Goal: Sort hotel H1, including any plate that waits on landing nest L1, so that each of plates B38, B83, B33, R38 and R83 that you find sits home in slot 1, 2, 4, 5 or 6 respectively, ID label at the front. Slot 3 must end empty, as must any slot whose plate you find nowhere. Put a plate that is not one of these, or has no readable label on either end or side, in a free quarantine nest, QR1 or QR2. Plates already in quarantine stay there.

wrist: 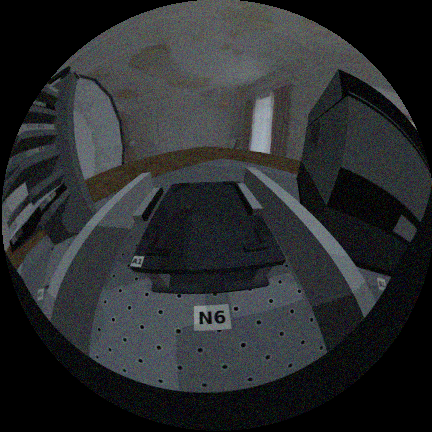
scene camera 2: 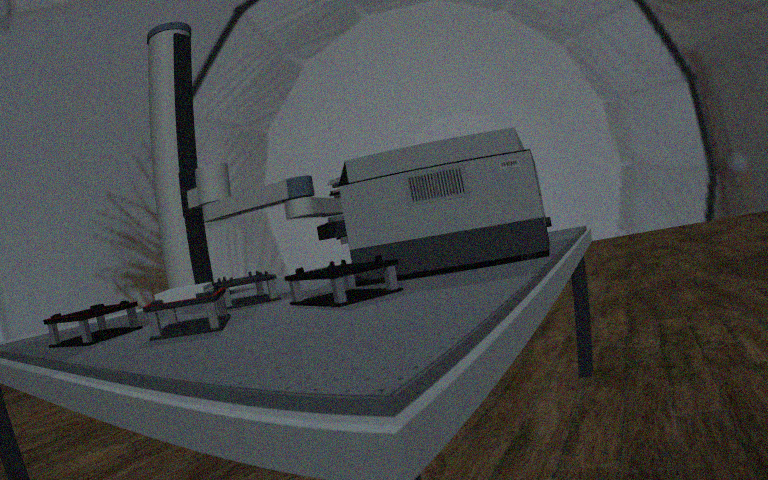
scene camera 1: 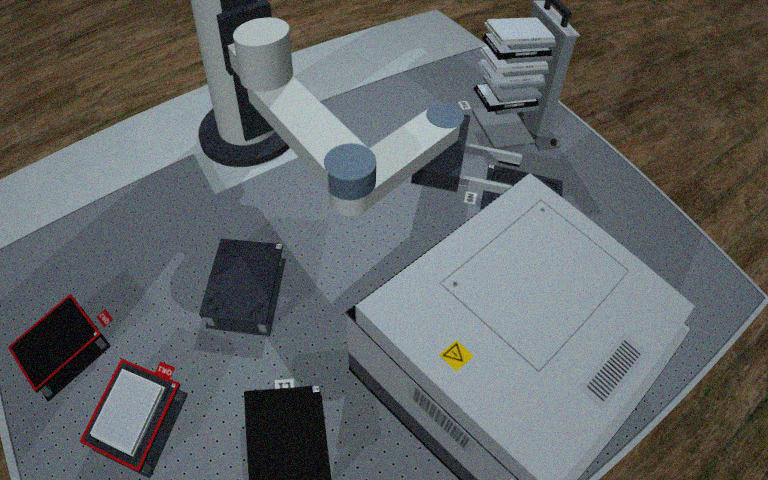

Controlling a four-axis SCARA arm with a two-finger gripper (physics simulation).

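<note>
My gripper is shut with nothing between its fingers, which stand a gap apart over the dark nest N6. N6 shows no plate; its label faces the wrist camera. Hotel H1 stands beside the gripper and holds several pale and black-rimmed plates; their ID labels are unreadable here. Landing nest L1 shows no plate. A white plate lies in the red-edged nest QR1. The red-edged nest QR2 shows no plate. Scene camera 2 does not show the fingers.
A large pale instrument stands close by the gripper and partly hides N6 in scene camera 1. Another dark nest stands between the arm column and L1.
</note>
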